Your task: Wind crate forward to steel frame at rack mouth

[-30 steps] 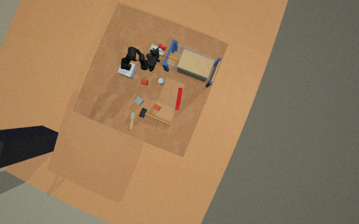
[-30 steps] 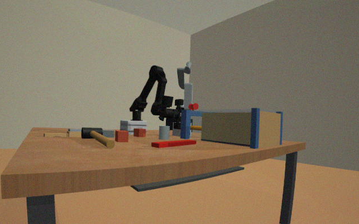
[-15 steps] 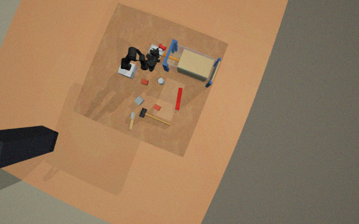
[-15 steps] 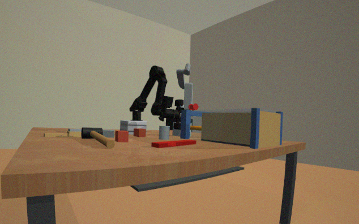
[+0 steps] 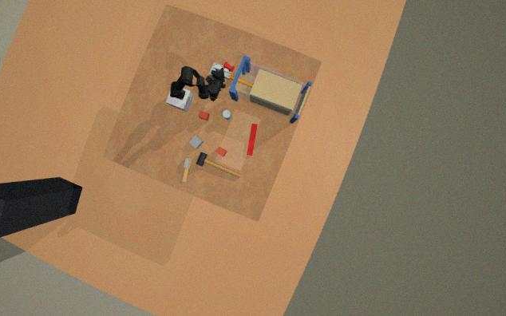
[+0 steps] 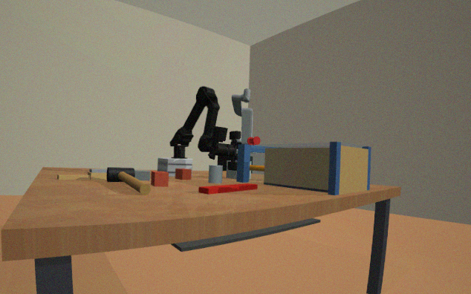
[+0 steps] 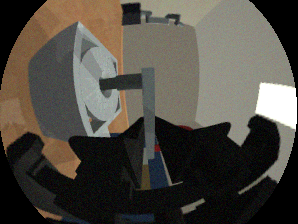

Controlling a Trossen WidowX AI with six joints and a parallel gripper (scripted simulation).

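My gripper tip is 10 mm short of the winch handle, 10 mm to the left of it and 10 mm below it. From my gripper tip the other things lie so: red knob: 50 mm ahead, 40 mm above; clear-panelled cubby: 350 mm ahead, 20 mm to the right, 20 mm below; grey hand winch: 60 mm behind, 10 mm to the right, 100 mm below.
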